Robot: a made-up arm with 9 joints. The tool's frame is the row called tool.
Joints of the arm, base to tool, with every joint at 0 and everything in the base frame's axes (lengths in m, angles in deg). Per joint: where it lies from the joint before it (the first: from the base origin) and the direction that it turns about. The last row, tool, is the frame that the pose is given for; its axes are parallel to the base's.
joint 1: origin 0 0 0.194 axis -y
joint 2: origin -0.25 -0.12 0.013 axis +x
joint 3: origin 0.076 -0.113 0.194 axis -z
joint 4: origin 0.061 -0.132 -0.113 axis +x
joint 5: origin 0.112 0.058 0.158 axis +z
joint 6: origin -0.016 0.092 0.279 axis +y
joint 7: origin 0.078 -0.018 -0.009 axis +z
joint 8: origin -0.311 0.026 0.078 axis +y
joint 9: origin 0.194 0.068 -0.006 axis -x
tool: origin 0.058 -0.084 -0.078
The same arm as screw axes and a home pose.
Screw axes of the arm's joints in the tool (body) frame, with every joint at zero. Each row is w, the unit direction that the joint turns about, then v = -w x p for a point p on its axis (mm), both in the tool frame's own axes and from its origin. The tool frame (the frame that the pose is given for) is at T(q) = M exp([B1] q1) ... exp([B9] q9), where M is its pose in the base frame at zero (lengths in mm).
B1: w 0 -1 0 v -516 0 2
B2: w 1 0 0 v 0 -503 -103
B3: w 0 0 -1 v 10 -176 0
B4: w 1 0 0 v 0 -422 142
B5: w 0 0 1 v -84 3 0
B6: w 0 1 0 v -15 0 -19
B7: w 0 0 1 v -10 -59 0
B8: w 0 1 0 v -84 0 -252
B9: w -1 0 0 v 0 -78 84
M: xyz 2 -223 710 (mm) rpy 0 0 0 (rad, as in URDF)

